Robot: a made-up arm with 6 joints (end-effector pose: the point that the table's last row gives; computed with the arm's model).
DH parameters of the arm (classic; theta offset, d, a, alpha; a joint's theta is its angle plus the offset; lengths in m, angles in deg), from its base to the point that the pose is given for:
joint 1: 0 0.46 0.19 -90
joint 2: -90 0 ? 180
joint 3: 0 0 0.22 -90
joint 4: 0 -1.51 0 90
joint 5: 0 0 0 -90
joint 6: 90 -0.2 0 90
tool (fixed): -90 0 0 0
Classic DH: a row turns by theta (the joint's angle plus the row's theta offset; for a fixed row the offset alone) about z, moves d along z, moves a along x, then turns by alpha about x.
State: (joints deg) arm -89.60 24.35 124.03 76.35 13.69 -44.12
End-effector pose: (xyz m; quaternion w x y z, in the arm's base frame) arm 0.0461 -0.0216 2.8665 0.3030 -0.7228 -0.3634 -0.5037
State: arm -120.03 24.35 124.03 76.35 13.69 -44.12
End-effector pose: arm 0.0289 -0.0420 2.8665 0.1602 -0.7928 -0.1610 -0.5656
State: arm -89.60 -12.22 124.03 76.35 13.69 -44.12
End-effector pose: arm 0.0364 1.3791 2.2925 0.0602 -0.7802 -0.5037 -0.3658
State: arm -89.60 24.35 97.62 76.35 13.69 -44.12
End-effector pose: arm 0.0516 -0.8052 2.9240 0.4607 -0.6352 -0.2382 -0.5722
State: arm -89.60 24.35 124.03 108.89 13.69 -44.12
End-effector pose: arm 0.0451 -0.0477 2.8709 0.1349 -0.7704 -0.1633 -0.6014
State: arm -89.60 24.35 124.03 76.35 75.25 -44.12
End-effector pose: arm 0.1880 -0.0107 2.7193 0.3063 -0.9355 -0.1660 -0.0593
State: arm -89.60 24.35 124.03 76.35 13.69 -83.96
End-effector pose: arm 0.0461 -0.0216 2.8665 0.5312 -0.5763 -0.5133 -0.3498
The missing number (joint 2, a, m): 0.84
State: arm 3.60 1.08 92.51 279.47 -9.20 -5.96
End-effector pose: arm -0.0533 0.0282 3.0014 0.5360 0.4568 -0.4611 0.5399
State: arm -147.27 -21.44 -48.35 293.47 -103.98 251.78
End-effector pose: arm -0.9561 -0.8261 0.7076 0.4395 -0.8436 0.3078 -0.0209
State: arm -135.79 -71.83 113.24 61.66 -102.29 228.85
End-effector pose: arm 1.3556 1.5587 0.4655 0.3214 -0.1886 -0.8940 0.2488
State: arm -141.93 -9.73 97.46 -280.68 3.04 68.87
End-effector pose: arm 0.5333 0.4045 2.8557 0.6840 0.4100 -0.4642 0.3855
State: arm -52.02 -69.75 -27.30 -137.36 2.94 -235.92
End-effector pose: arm 0.3146 -0.4142 2.0615 0.8477 -0.0476 -0.3594 -0.3872
